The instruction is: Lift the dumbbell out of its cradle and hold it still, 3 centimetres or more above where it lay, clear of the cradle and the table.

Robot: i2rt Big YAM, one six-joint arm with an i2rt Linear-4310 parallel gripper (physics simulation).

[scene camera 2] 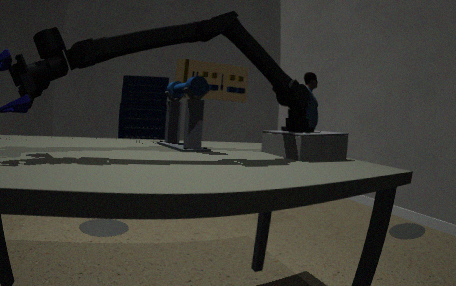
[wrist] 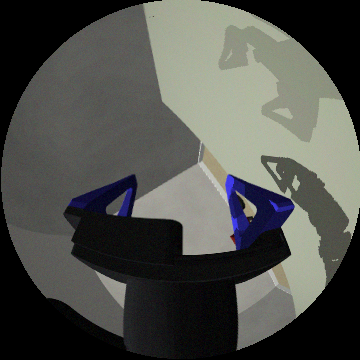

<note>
The pictures show: the gripper and a cradle.
</note>
